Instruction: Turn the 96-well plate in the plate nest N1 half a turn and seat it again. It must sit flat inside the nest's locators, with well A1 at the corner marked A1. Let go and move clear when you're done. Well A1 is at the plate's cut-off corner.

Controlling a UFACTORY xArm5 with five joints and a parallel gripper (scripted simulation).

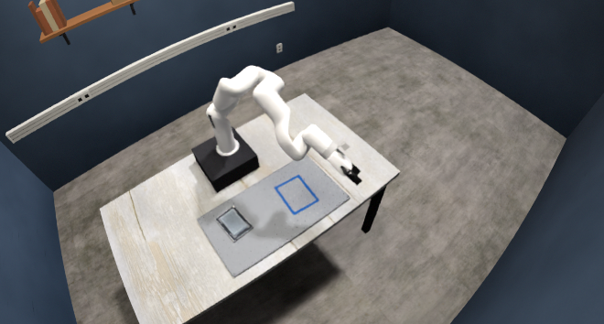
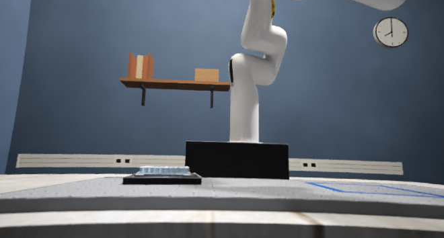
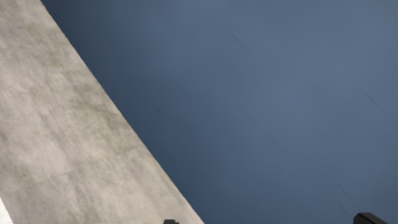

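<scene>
Now: the 96-well plate 470 mm to the right of my hand, 310 mm behind it and 280 mm below it. Also, from my hand: black plate nest (470 mm to the right, 310 mm behind, 290 mm below).
</scene>
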